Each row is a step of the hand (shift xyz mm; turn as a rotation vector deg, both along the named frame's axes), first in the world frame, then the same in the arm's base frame.
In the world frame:
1: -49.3 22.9 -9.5 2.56 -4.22 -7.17
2: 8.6 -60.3 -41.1 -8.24 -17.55 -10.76
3: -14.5 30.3 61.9 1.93 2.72 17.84
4: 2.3 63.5 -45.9 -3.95 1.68 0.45
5: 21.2 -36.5 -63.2 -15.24 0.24 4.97
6: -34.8 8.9 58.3 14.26 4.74 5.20
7: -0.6 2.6 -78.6 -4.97 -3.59 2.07
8: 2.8 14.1 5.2 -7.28 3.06 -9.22
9: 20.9 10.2 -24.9 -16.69 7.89 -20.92
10: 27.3 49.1 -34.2 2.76 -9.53 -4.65
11: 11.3 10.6 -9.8 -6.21 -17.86 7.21
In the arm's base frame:
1: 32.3 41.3 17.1 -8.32 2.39 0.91
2: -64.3 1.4 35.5 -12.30 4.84 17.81
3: 64.5 -27.0 -8.7 12.07 -13.34 -2.40
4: 3.8 60.5 -49.7 3.29 2.33 1.54
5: -72.2 22.0 8.5 11.37 3.89 10.61
6: 61.1 -23.2 20.6 -1.51 -9.02 -13.01
7: -49.3 61.0 -5.4 1.99 -0.62 6.13
8: 9.6 0.6 -11.8 -0.48 11.90 2.36
9: -21.6 12.8 -23.1 -0.49 27.48 4.79
10: -9.6 33.1 -56.0 -9.71 -1.87 4.73
11: -6.5 6.3 -15.9 -1.86 -9.93 17.53

